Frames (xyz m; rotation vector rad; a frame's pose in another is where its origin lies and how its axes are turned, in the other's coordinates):
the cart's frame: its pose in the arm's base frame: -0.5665 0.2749 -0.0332 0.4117 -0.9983 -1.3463
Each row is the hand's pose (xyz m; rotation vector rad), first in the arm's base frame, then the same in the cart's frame.
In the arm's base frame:
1: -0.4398 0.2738 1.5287 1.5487 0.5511 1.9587
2: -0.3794 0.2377 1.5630 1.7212 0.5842 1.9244
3: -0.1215 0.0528 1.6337 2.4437 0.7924 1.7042
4: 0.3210 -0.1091 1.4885 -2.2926 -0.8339 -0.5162
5: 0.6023 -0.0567 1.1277 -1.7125 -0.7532 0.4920
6: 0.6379 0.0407 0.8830 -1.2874 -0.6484 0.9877
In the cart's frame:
1: 0.5469 1.2589 0.7561 -1.4419 -2.0258 -0.9763
2: 0.5873 1.3134 0.7171 -1.5025 -2.0491 -0.7876
3: 0.7616 1.4818 0.5003 -1.6118 -2.0125 0.0485
4: 0.8211 1.6049 0.0266 -1.3844 -1.6375 1.3283
5: 0.6187 1.5161 -0.3774 -0.8010 -0.9593 2.3124
6: 0.4377 1.3753 -0.5117 -0.3514 -0.4487 2.7138

